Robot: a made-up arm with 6 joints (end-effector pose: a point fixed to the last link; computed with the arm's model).
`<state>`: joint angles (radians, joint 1 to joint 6).
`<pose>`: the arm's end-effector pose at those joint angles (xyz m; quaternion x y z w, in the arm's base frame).
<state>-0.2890 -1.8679 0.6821 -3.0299 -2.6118 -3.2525</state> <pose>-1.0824 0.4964 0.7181 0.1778 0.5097 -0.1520 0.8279</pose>
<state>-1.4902 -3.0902 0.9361 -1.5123 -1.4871 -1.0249</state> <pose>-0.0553 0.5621 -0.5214 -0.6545 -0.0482 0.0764 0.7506</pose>
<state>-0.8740 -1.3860 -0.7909 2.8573 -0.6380 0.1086</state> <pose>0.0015 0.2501 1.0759 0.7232 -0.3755 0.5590 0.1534</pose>
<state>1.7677 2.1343 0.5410 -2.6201 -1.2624 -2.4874</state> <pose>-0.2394 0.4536 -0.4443 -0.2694 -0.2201 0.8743 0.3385</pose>
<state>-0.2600 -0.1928 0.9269 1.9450 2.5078 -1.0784</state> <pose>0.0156 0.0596 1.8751 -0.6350 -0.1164 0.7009 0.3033</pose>
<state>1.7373 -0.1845 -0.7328 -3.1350 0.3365 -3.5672</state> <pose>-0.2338 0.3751 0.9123 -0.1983 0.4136 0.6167 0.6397</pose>
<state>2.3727 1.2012 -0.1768 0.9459 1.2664 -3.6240</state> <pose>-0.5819 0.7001 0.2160 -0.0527 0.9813 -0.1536 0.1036</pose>
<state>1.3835 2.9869 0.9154 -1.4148 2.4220 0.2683</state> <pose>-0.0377 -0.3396 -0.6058 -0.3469 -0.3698 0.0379 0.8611</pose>
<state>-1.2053 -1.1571 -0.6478 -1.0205 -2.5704 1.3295</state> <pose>-0.0891 -0.0137 1.0177 -0.0551 0.3874 0.4913 0.7782</pose>
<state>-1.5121 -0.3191 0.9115 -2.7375 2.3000 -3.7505</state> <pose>0.1577 -0.0445 1.7893 0.4970 0.1048 -0.7893 0.3451</pose>
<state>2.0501 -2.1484 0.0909 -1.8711 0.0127 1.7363</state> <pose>0.3470 -0.7757 0.7686 0.7850 -0.4359 0.4030 0.1770</pose>
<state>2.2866 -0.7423 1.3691 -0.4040 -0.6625 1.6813</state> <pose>0.6016 -0.4558 1.6435 0.3113 -0.7156 0.3241 0.5347</pose>
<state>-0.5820 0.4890 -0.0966 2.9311 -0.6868 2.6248</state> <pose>0.8187 -0.3416 0.8529 0.3029 -0.1581 -0.3148 0.8855</pose>
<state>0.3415 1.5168 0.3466 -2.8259 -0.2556 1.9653</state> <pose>0.7886 0.4502 -0.0067 0.3156 0.4804 -0.0176 0.8181</pose>
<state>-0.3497 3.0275 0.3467 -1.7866 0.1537 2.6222</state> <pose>-0.5115 0.2249 -0.2698 0.0058 0.9105 0.3454 0.2274</pose>
